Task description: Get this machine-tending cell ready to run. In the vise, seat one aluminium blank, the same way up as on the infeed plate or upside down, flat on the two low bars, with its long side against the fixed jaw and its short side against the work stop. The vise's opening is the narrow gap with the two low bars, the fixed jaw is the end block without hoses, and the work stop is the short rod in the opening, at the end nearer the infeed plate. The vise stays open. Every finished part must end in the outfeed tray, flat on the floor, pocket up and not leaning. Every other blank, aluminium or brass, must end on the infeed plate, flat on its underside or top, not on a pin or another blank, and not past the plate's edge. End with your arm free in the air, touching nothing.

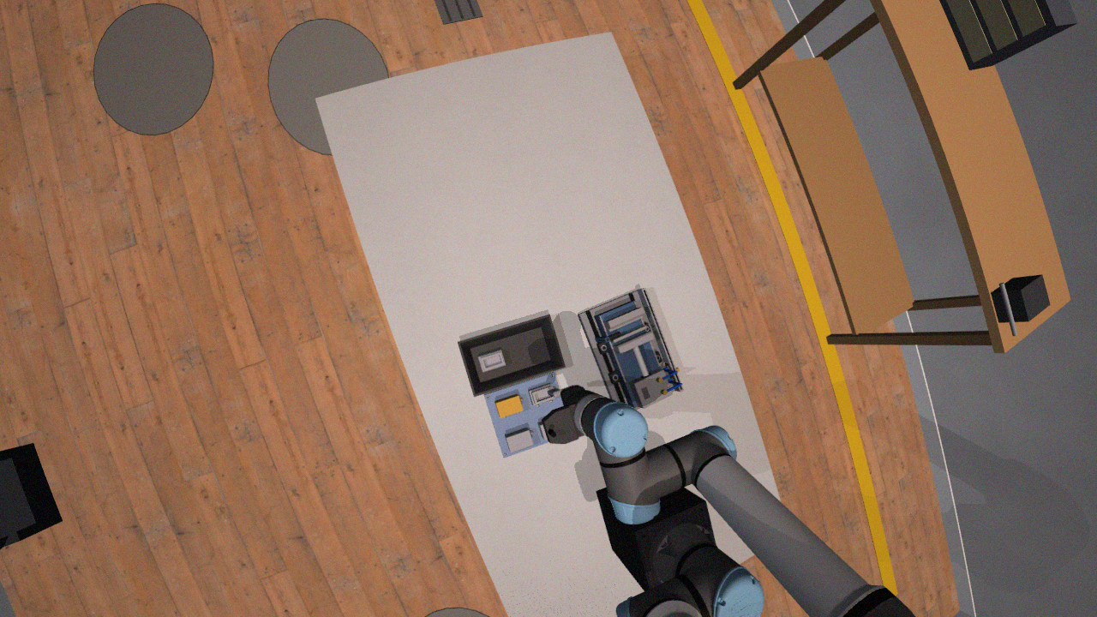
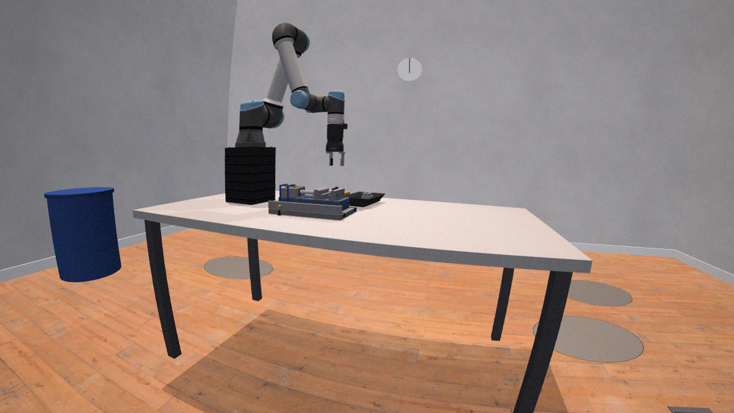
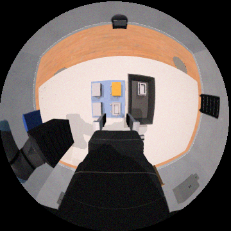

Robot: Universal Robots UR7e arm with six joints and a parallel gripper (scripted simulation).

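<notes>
The brass blank is 1 cm behind my hand, 9 cm to the left of it and 17 cm below it. The rest, counted from my hand: vise (6 cm ahead, 25 cm to the right, 15 cm below).
</notes>
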